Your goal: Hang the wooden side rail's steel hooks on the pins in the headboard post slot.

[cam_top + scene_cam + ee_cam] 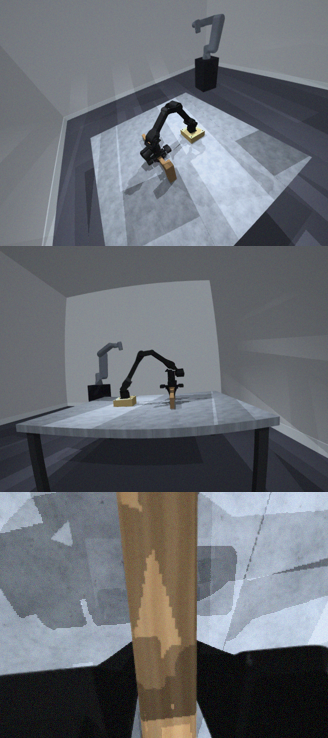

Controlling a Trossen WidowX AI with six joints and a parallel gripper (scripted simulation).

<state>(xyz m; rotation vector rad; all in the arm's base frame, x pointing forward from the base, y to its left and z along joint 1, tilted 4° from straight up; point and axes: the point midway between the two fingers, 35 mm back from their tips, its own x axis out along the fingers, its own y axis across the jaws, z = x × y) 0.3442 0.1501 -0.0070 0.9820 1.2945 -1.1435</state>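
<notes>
Right now the headboard post is 13 cm to the left of my gripper tip, 4 cm above it and 3 cm behind it.
</notes>
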